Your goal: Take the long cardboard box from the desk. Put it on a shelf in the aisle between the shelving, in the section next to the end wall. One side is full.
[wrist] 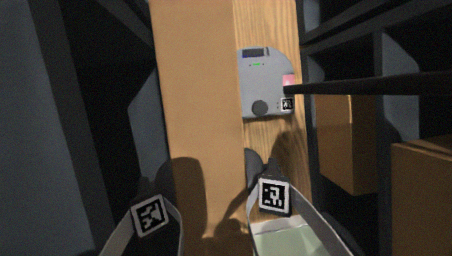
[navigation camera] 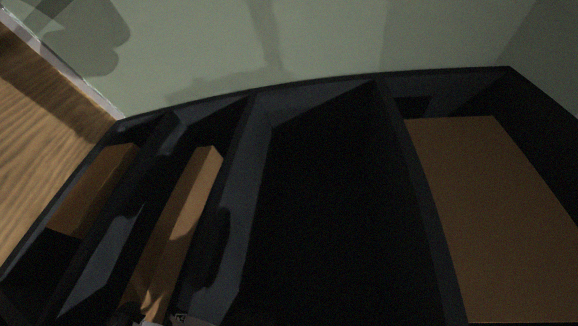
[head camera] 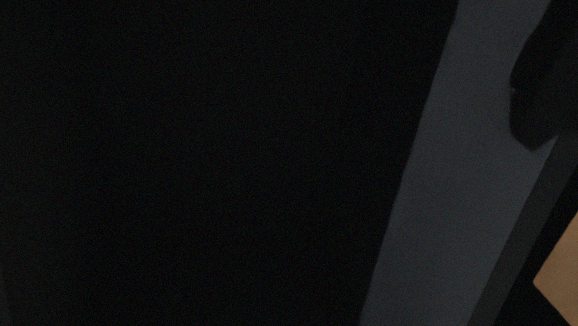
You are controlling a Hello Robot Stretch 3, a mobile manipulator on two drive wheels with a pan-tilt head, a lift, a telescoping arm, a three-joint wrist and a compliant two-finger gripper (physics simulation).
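Seen in the pictures: gripper, between the fingertips: (wrist: 210,171) (navigation camera: 137,311); robot's base, origin of its link: (wrist: 252,105).
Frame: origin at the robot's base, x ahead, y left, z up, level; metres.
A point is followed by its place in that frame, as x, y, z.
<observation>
The long cardboard box (navigation camera: 192,200) @(0.168, -0.231, 0.998) (wrist: 200,90) @(-0.088, -0.243, 0.997) is between the two fingers of my gripper (wrist: 210,171) @(-0.022, -0.243, 0.963), which is shut on it. In the wrist view the box extends upward past the robot base, over the aisle floor. In the navigation view it is tilted in front of the dark shelving (navigation camera: 432,215) @(0.182, -0.320, 1.437). The gripper shows partly at the bottom edge there. In the wrist view shelving stands on the left (wrist: 30,125) @(-0.076, -0.351, 0.991) and right (wrist: 395,100) @(-0.012, 0.320, 0.534) of the box. A cardboard corner (head camera: 562,280) @(0.271, -0.247, 0.999) shows at the head view's right edge; I cannot tell which box it is.
Shelved cardboard boxes stand at the navigation view's left (navigation camera: 92,190) @(0.224, -0.338, 0.293) and right (navigation camera: 500,215) @(0.183, -0.340, 1.581), and on the wrist view's right (wrist: 345,140) @(0.158, 0.310, 0.312) (wrist: 425,200) @(0.251, 0.314, 0.645). The green end wall (navigation camera: 325,40) @(0.694, -0.168, 1.260) rises behind the shelving. The grey robot base (wrist: 265,85) @(-0.095, 0.034, 0.160) stands on the wooden floor (wrist: 265,20) @(-0.414, 0.100, 0.000).
</observation>
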